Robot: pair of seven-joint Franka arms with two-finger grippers.
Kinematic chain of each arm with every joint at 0, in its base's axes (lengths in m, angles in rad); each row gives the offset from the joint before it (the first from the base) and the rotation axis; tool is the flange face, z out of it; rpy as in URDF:
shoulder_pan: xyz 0 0 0.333 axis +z
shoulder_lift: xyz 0 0 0 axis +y
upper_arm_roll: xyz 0 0 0.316 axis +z
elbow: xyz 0.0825 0 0 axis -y
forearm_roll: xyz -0.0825 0 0.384 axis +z
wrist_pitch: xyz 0 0 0 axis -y
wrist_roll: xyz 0.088 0 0 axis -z
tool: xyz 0 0 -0.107 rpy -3.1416 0 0
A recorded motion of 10 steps. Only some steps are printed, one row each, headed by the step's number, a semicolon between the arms.
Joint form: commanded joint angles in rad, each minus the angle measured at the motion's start. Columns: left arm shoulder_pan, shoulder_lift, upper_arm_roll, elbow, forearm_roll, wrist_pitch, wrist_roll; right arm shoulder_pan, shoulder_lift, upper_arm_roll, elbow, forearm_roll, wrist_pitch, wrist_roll.
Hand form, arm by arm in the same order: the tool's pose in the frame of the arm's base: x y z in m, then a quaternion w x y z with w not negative. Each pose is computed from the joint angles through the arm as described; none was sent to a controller.
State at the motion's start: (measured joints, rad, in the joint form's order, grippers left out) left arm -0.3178 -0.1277 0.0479 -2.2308 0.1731 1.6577 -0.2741; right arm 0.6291 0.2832 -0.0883 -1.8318 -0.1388 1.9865 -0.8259
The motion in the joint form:
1: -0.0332 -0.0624 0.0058 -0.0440 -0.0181 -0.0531 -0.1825; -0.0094 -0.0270 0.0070 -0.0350 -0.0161 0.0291 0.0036
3: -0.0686 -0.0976 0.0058 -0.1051 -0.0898 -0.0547 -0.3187; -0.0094 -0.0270 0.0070 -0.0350 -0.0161 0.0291 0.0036
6: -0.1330 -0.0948 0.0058 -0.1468 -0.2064 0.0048 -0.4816; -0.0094 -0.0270 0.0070 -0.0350 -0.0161 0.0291 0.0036
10: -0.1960 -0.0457 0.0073 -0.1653 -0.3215 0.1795 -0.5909; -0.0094 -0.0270 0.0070 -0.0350 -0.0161 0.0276 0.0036
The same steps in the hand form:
1: 0.4117 -0.1090 0.4072 0.15208 -0.96746 -0.05453 0.19471; 0.5241 0.3053 0.3720 0.06995 0.74956 0.65512 -0.06392
3: 0.3873 -0.1244 0.3966 0.14272 -0.96094 -0.11165 0.20921; 0.5241 0.3053 0.3720 0.06995 0.74956 0.65512 -0.06392
6: 0.3709 -0.1591 0.3805 0.11512 -0.95339 -0.17629 0.21616; 0.5241 0.3053 0.3720 0.06995 0.74956 0.65512 -0.06392
10: 0.3748 -0.1984 0.3596 0.06155 -0.95194 -0.22835 0.19460; 0.5240 0.3051 0.3719 0.06987 0.74957 0.65504 -0.06466

